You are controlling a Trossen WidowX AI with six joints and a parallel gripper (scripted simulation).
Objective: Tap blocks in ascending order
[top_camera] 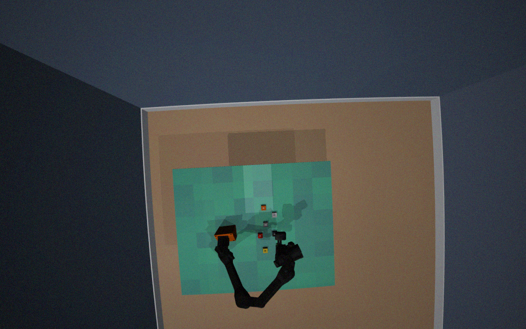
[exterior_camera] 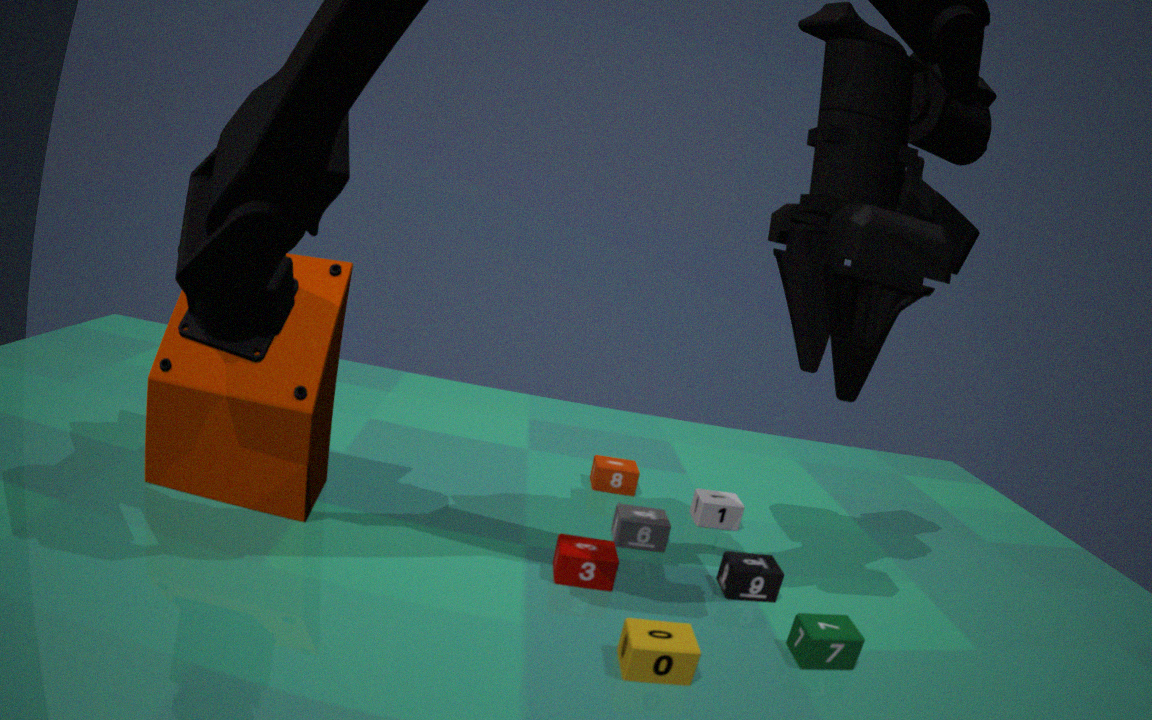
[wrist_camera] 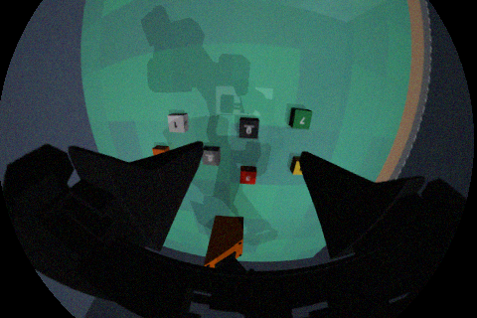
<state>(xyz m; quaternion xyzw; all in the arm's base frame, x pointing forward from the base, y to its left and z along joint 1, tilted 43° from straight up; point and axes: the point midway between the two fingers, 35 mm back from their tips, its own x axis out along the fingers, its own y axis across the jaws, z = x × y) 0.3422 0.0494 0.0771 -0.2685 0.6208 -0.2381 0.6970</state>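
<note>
My gripper tip is now 120 mm to the left of the yellow block, 120 mm above it and 80 mm past it. Round my gripper tip: red block (120 mm below, 120 mm behind, 10 mm to the right); then black block (120 mm below, 20 mm behind); then green block (120 mm below, 90 mm to the right, 10 mm ahead).
</note>
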